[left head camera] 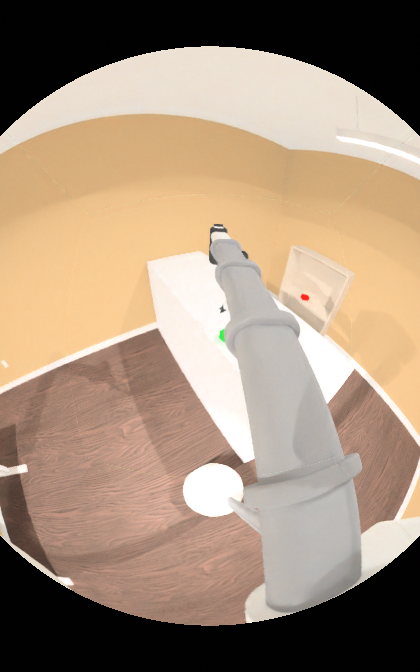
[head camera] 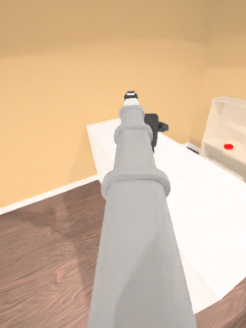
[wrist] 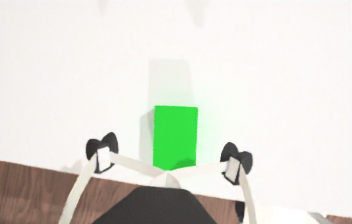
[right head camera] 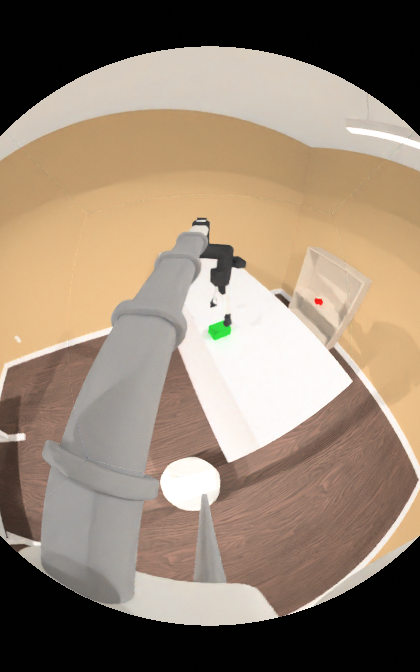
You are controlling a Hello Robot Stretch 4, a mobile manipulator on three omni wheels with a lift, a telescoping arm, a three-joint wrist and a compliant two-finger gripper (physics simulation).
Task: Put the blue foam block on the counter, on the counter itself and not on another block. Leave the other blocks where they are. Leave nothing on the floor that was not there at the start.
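Places are measured from the robot's base along level axes (x left, y ahead, z down), in millimetres.
Pixels of known places: gripper, fingertip midpoint: (wrist: 169, 150).
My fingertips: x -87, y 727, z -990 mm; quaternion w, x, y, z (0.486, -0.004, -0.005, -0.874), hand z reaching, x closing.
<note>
Behind a point stands the place of what it marks.
No blue block shows in these views. A green block (left head camera: 222, 335) (right head camera: 219, 330) (wrist: 175, 137) @(z -927, x -95, y 726 mm) sits on the white counter (head camera: 200, 200) @(z -882, x -350, y 609 mm) (left head camera: 180, 285) (right head camera: 280, 380) (wrist: 290, 75) @(z -882, x -276, y 635 mm), near its long edge. In the left head view the arm hides part of it. My gripper (right head camera: 221, 311) (wrist: 169, 150) @(z -990, x -87, y 727 mm) is open above the counter, pointing down. In the wrist view its fingertips stand wide apart, one on each side of the green block's near end, with gaps between them and the block. In the head camera view the arm hides the fingers.
A small red block (head camera: 228, 146) @(z -462, x -1311, y 1834 mm) (left head camera: 305, 297) (right head camera: 318, 301) lies in a pale open shelf unit (head camera: 210, 122) @(z -701, x -1127, y 2122 mm) (left head camera: 345, 295) (right head camera: 357, 305) behind the counter, by the wall. A round white object (left head camera: 213, 490) (right head camera: 190, 483) shows over the wooden floor in front of the counter.
</note>
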